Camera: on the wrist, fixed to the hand. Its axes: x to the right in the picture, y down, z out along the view.
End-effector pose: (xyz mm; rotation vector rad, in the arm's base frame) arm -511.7 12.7 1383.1 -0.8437 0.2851 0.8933
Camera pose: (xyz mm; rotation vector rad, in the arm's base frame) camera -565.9 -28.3 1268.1 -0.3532 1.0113 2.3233
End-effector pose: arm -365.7 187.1 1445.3 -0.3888 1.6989 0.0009
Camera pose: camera -484.7 247.3 1437.2 1.0891 1.5408 1.0453
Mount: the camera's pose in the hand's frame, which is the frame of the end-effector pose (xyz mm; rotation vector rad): 5.9 88.8 -99.6 0.1088 -0.0455 1.5919
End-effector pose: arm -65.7 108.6 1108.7 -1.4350 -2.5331 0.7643
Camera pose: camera 34.1 186.9 1150.5 2.6844 0.6845 -0.7981
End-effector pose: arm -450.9 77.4 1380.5 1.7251 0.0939 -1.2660
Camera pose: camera -329.8 98.5 1432.8 1.2023 -1.1557 -0.0814
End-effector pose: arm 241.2 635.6 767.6 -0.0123 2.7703 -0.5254
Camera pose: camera 209.0 753.4 821.7 1.8756 1.8058 -0.1655
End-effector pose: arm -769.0 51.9 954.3 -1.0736 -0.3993 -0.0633
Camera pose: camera -713.5 9.5 840.5 -1.0288 0.4862 1.3714
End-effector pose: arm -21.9 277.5 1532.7 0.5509 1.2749 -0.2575
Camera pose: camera -60.7 405.3 1530.5 1.4508 0.4765 0.9836
